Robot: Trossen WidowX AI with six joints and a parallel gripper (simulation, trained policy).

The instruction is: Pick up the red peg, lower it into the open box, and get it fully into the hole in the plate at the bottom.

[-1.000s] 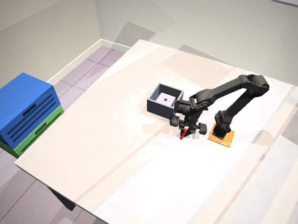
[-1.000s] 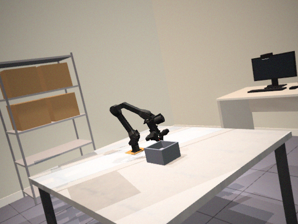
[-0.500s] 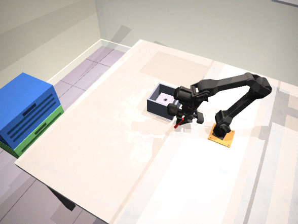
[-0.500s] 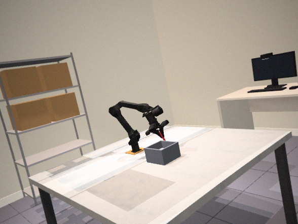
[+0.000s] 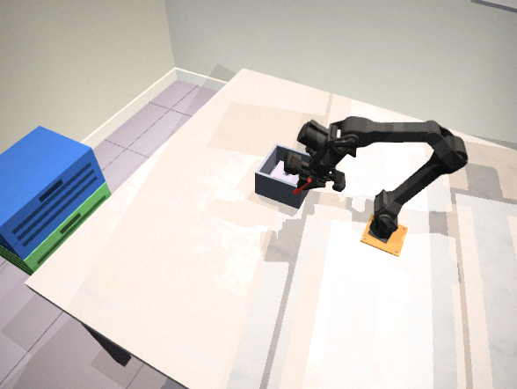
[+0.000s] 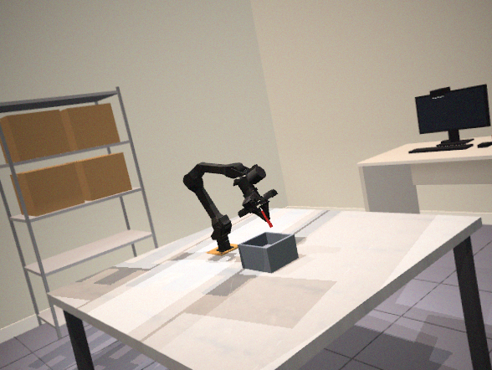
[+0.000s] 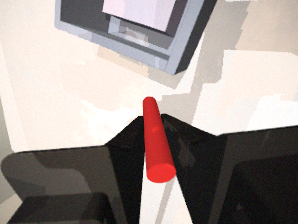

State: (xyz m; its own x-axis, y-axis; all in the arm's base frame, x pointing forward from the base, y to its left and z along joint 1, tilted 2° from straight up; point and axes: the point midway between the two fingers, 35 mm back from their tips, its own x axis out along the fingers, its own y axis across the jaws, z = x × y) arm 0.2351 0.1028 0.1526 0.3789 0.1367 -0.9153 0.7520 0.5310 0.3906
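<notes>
Right now my gripper tip is 10 cm short of the pale plate, 9 cm to the left of it and 9 cm above it. The rest, counted from my gripper tip: red peg (1 cm above); grey box (10 cm ahead, 9 cm to the right, 11 cm below).
</notes>
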